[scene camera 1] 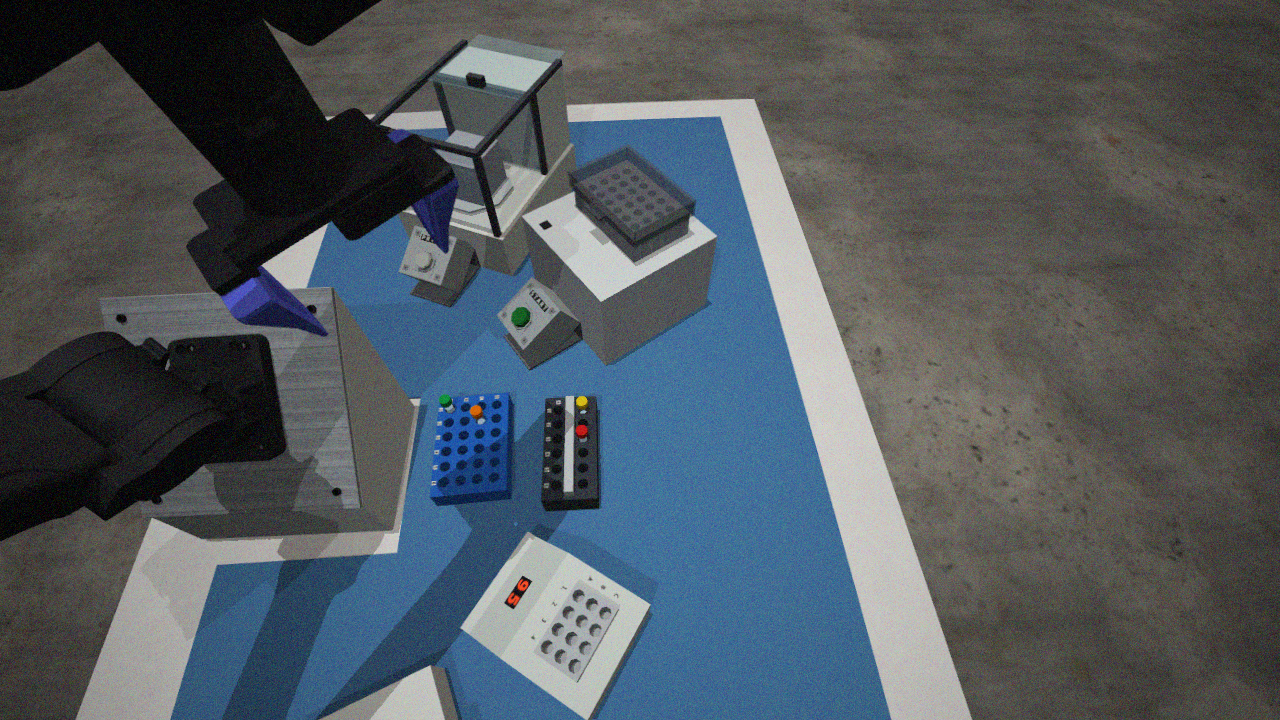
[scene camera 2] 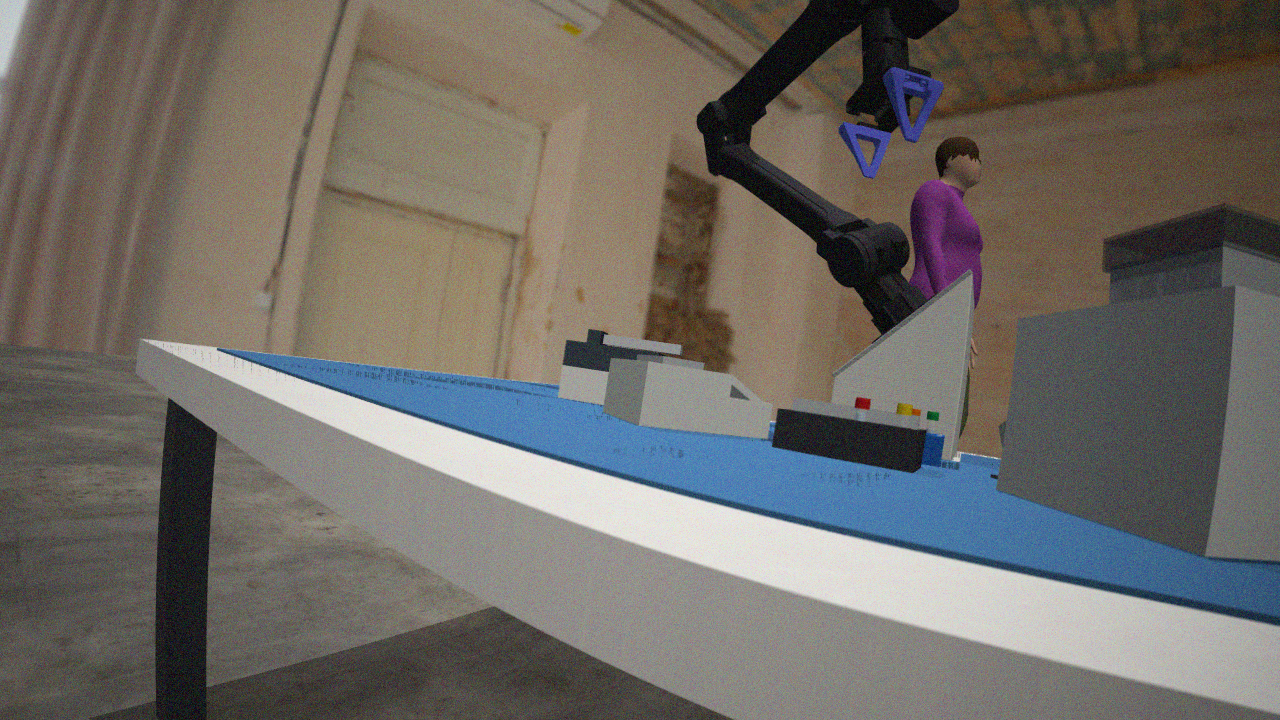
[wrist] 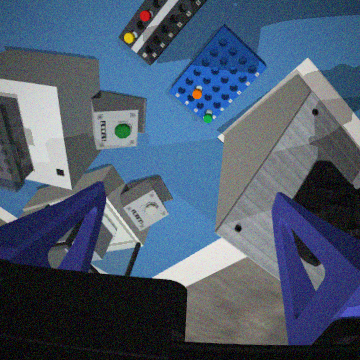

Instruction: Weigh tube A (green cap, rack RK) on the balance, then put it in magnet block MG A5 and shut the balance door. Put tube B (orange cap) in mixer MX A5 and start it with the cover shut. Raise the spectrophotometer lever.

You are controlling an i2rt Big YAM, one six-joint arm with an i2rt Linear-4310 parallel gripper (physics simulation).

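My gripper [scene camera 1: 385,291] [scene camera 2: 890,158] [wrist: 188,195] is open and empty, high above the table. Green-capped tube A [scene camera 1: 445,400] [scene camera 2: 932,415] [wrist: 208,118] stands in a corner hole of the blue rack [scene camera 1: 471,493] [wrist: 224,31]. Orange-capped tube B [scene camera 1: 476,411] [wrist: 197,94] stands in the same rack. The black block [scene camera 1: 554,502] [scene camera 2: 845,438] with a pale strip holds yellow-capped and red-capped tubes. The balance [scene camera 1: 506,249] has a glass chamber; its door state is unclear. A smoky cover lies over the wells of the white mixer [scene camera 1: 617,283] [scene camera 2: 1109,420]. The spectrophotometer lever cannot be made out.
A green-button box [scene camera 1: 539,324] [wrist: 116,131] stands by the mixer, a white-button box [scene camera 1: 431,261] [wrist: 145,210] by the balance. A white device [scene camera 1: 501,622] reads 95. The arm's sloped metal mount [scene camera 1: 313,394] [wrist: 270,165] stands beside the blue rack.
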